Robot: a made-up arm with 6 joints. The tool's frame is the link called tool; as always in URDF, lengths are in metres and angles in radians. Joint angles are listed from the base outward.
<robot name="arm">
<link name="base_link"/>
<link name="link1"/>
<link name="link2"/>
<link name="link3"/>
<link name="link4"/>
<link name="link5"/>
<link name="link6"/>
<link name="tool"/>
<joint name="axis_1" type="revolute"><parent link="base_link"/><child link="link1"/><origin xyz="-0.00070 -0.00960 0.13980" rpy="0.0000 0.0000 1.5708"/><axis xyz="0 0 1"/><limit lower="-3.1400" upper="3.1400"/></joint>
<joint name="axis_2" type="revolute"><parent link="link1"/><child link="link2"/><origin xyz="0.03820 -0.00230 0.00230" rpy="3.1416 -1.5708 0.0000"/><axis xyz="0 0 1"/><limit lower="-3.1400" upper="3.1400"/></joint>
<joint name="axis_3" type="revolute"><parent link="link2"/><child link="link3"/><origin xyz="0.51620 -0.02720 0.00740" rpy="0.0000 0.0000 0.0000"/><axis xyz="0 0 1"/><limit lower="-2.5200" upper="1.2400"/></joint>
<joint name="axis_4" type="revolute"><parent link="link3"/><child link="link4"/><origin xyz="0.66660 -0.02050 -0.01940" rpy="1.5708 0.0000 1.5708"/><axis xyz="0 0 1"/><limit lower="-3.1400" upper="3.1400"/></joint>
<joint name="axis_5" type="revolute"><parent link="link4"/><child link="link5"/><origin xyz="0.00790 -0.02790 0.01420" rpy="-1.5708 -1.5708 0.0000"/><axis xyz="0 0 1"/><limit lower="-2.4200" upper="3.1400"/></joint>
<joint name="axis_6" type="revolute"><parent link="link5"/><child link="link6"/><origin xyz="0.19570 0.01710 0.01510" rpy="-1.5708 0.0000 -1.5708"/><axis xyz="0 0 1"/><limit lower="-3.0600" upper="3.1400"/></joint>
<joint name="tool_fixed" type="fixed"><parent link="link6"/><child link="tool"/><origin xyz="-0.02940 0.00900 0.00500" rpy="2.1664 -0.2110 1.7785"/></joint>
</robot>
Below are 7 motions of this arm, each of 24 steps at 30 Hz.
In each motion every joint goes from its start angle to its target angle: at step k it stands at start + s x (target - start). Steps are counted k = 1, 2, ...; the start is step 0. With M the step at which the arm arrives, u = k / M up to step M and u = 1 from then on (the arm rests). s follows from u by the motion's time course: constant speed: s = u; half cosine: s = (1 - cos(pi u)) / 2; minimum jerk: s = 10 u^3 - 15 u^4 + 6 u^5.
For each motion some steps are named. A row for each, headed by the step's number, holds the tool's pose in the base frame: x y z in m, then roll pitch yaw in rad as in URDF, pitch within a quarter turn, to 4 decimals.
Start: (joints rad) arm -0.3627 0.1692 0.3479 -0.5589 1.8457 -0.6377
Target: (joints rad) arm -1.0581 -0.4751 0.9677 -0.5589 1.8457 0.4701
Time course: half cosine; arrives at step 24
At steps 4, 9, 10, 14, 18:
4: 0.3588 -0.2807 1.1112 -0.2964 -0.3602 -2.0575
9: 0.2413 -0.2862 1.1076 -0.1797 -0.1826 -2.4281
10: 0.2130 -0.2828 1.1048 -0.1564 -0.1336 -2.5184
14: 0.1064 -0.2501 1.0853 -0.0852 0.0810 -2.8823
18: 0.0331 -0.2034 1.0585 -0.0554 0.2753 3.0936

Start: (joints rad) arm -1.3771 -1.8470 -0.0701 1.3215 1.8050 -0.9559
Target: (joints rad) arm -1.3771 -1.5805 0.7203 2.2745 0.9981 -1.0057
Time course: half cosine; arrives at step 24
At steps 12, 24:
12: 0.0067 1.2017 0.1402 -1.9370 -0.8926 1.3604
24: -0.0306 1.1754 0.5268 -0.4456 -1.2600 0.5499

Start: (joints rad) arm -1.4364 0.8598 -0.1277 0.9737 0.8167 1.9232
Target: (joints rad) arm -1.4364 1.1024 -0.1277 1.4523 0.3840 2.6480
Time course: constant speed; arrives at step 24
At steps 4, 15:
4: 0.2980 -0.9692 1.0440 -2.8814 0.1272 0.5350
15: 0.2825 -1.0643 0.9793 -2.9339 -0.4457 0.6822

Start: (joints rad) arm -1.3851 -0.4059 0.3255 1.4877 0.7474 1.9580
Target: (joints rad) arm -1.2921 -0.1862 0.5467 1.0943 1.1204 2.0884
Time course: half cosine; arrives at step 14
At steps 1, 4, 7, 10, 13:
1: 0.1210 0.3298 1.4197 2.5277 0.4497 0.7119
4: 0.1420 0.2418 1.4229 2.6594 0.4515 0.7305
7: 0.1825 0.0879 1.4088 2.9081 0.4504 0.7792
10: 0.2253 -0.0590 1.3702 -3.1108 0.4377 0.8441
13: 0.2495 -0.1371 1.3383 -2.9572 0.4235 0.8849

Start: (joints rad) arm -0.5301 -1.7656 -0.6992 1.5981 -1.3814 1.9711
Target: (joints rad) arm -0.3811 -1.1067 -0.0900 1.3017 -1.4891 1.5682
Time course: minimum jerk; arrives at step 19
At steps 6, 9, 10, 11, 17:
6: -1.0078 0.3609 -0.4051 0.7816 1.1799 2.7726
9: -1.1331 0.3780 -0.1183 0.5927 0.7455 2.7318
10: -1.1615 0.3732 -0.0039 0.5450 0.5845 2.7406
11: -1.1789 0.3631 0.1104 0.5012 0.4274 2.7542
17: -1.1524 0.2892 0.5207 0.3425 -0.1286 2.8314

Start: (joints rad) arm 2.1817 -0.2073 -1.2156 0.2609 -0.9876 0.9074
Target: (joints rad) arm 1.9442 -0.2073 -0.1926 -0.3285 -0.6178 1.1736
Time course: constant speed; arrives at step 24
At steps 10, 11, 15, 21, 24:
10: 0.4189 -0.8215 0.9881 -1.5936 -0.9972 -0.4204
11: 0.4007 -0.8134 1.0242 -1.6759 -1.0370 -0.3766
15: 0.3234 -0.7624 1.1613 -2.1183 -1.1678 -0.0842
21: 0.2020 -0.6322 1.3353 -3.0741 -1.1835 0.6543
24: 0.1430 -0.5457 1.4035 2.8297 -1.0979 0.9257

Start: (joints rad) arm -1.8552 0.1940 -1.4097 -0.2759 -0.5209 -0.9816
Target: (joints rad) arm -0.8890 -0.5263 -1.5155 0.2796 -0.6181 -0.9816
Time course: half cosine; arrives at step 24
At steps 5, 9, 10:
5: 0.1512 0.8016 0.7932 -2.4124 1.0056 2.8413
9: -0.0213 0.9007 0.6448 -2.0927 0.8870 -2.9651
10: -0.0798 0.9183 0.5980 -2.0164 0.8423 -2.8451

